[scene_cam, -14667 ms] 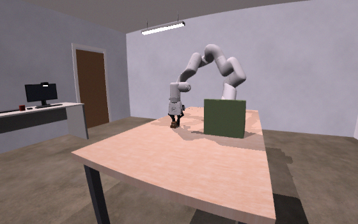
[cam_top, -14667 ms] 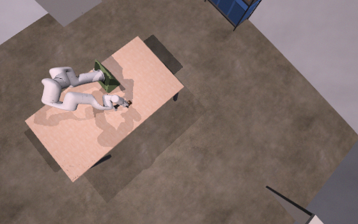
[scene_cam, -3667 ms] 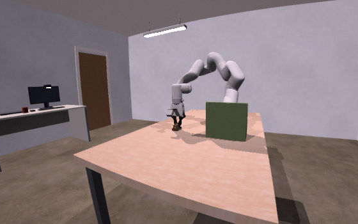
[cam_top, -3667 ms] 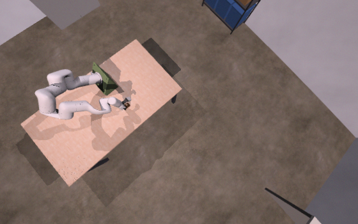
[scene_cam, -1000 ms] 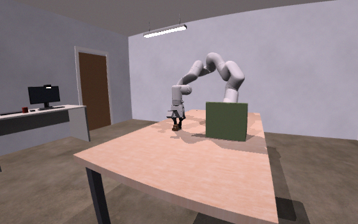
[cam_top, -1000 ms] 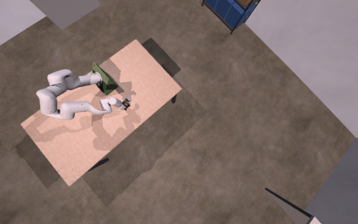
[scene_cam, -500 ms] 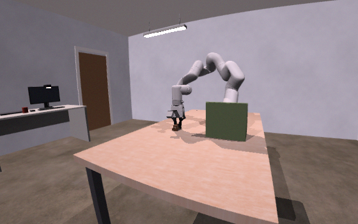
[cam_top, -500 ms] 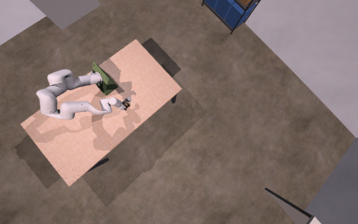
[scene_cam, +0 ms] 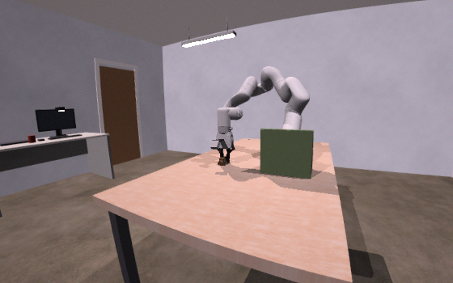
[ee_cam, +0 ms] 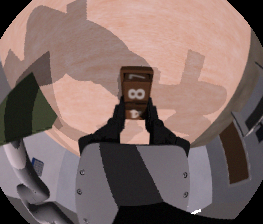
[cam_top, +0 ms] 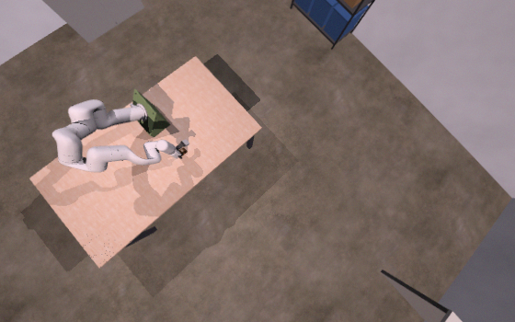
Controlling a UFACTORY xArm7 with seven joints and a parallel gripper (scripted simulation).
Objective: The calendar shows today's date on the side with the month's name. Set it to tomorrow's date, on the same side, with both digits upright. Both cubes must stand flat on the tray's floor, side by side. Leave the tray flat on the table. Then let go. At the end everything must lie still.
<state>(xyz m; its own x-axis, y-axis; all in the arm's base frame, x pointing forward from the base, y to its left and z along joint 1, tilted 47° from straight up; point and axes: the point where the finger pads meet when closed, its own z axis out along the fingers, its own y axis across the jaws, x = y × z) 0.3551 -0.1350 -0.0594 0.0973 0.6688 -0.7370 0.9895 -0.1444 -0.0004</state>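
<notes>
The digit cube is 10 mm below my hand. Also, from my hand: tray: 20 mm to the left, 30 mm below; calendar cube: 30 mm to the left, 10 mm below.
</notes>
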